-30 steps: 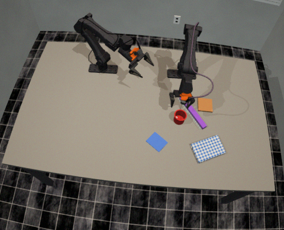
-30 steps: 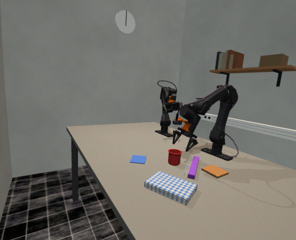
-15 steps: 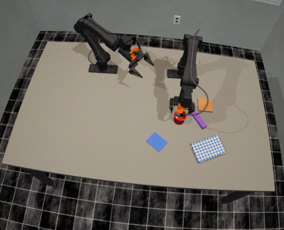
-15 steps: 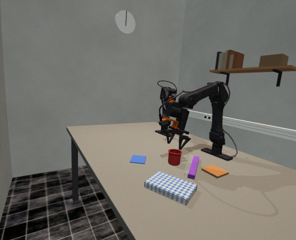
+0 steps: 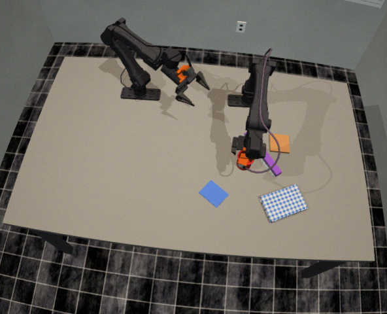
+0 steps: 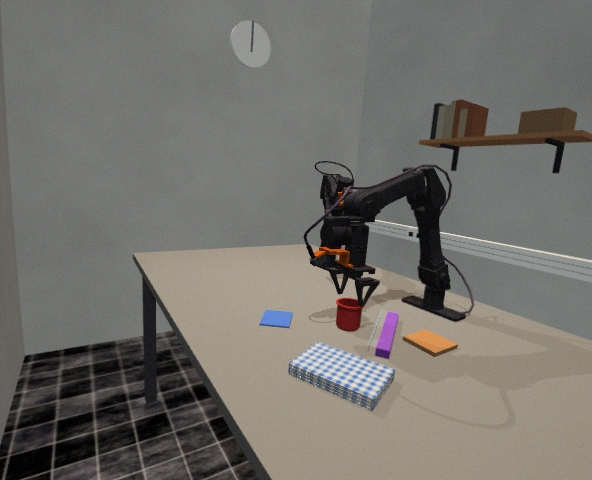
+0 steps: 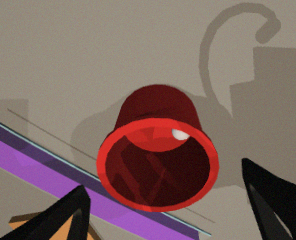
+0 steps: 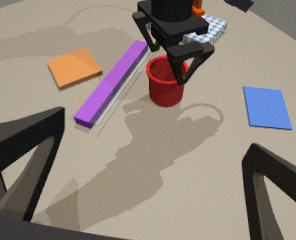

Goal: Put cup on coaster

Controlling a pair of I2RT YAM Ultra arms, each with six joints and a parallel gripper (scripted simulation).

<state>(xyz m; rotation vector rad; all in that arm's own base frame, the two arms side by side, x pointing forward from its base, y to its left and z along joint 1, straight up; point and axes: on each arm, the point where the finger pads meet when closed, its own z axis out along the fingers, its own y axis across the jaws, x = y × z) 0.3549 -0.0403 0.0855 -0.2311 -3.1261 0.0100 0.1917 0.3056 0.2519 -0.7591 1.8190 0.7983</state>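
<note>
The red cup is 50 mm below my left hand. From my left hand the other things lie so: long purple bar 50 mm behind, 80 mm to the left, 80 mm below; flat blue square 150 mm ahead, 130 mm to the right, 80 mm below; orange coaster 120 mm behind, 180 mm to the left, 80 mm below.
</note>
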